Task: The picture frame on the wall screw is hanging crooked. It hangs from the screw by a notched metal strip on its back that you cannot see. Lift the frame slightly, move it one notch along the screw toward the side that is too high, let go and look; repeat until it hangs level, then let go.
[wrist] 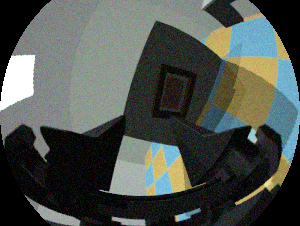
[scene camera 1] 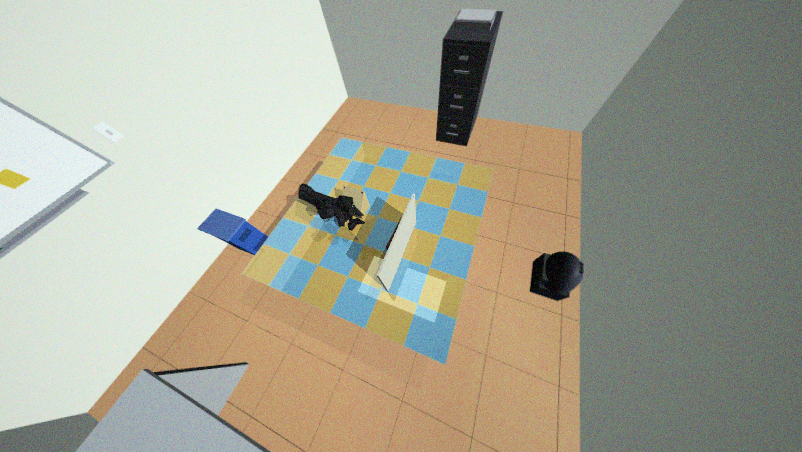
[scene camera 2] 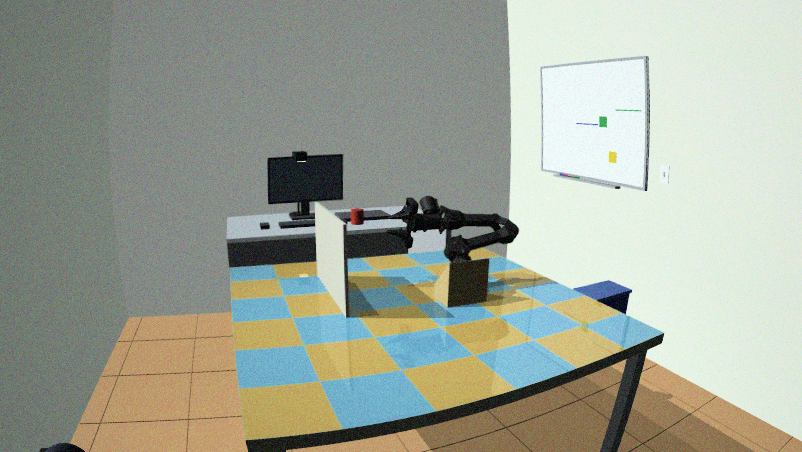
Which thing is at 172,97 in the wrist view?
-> A picture frame.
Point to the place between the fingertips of the gripper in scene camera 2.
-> At 387,224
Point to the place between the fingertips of the gripper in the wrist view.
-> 148,119
